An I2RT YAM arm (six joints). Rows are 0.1 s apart.
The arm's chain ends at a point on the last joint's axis. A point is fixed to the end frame.
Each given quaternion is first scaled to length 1.
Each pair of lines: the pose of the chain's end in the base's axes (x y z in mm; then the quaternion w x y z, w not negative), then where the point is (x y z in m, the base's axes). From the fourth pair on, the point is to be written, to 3 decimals.
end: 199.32 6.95 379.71 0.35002 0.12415 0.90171 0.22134
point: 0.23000 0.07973 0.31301
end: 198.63 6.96 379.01 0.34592 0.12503 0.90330 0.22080
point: 0.22868 0.07975 0.31203
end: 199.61 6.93 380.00 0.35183 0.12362 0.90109 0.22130
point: 0.23055 0.07967 0.31337
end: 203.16 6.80 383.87 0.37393 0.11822 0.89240 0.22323
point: 0.237 0.079 0.319
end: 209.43 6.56 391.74 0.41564 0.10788 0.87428 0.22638
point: 0.250 0.079 0.330
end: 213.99 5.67 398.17 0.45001 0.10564 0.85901 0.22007
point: 0.260 0.076 0.338
